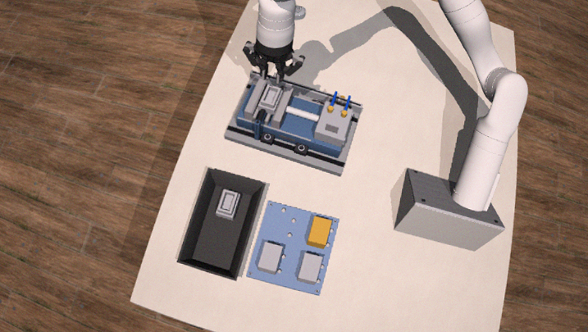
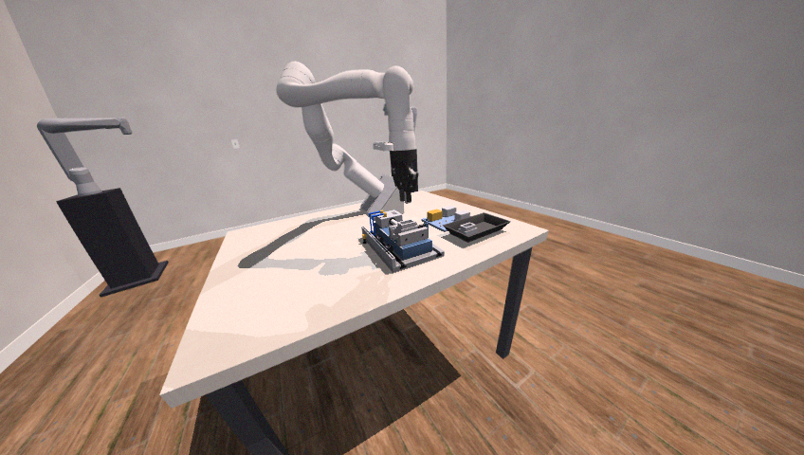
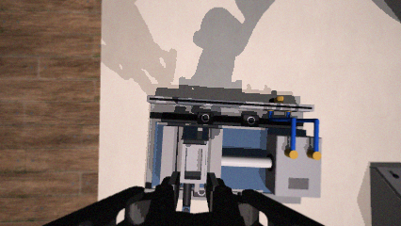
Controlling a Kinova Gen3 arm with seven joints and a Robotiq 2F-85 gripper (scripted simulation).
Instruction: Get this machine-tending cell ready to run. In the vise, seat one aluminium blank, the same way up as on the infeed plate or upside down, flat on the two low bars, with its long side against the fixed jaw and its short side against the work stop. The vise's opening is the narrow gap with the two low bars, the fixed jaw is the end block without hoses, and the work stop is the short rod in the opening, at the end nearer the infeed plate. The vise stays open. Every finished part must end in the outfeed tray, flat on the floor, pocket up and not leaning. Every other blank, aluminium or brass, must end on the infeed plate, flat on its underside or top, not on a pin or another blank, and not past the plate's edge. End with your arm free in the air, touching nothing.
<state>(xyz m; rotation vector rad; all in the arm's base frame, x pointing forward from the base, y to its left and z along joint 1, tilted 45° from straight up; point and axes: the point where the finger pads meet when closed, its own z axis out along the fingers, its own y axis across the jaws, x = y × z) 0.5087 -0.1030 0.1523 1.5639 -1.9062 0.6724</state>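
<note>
The white rod is 8 cm behind my hand, 1 cm to the left of it and 12 cm below it. Round my hand: hose block 16 cm behind, 3 cm to the left, 12 cm below; blue vise 6 cm behind, 1 cm to the left, 16 cm below; brass blank 16 cm behind, 28 cm to the left, 18 cm below.
</note>
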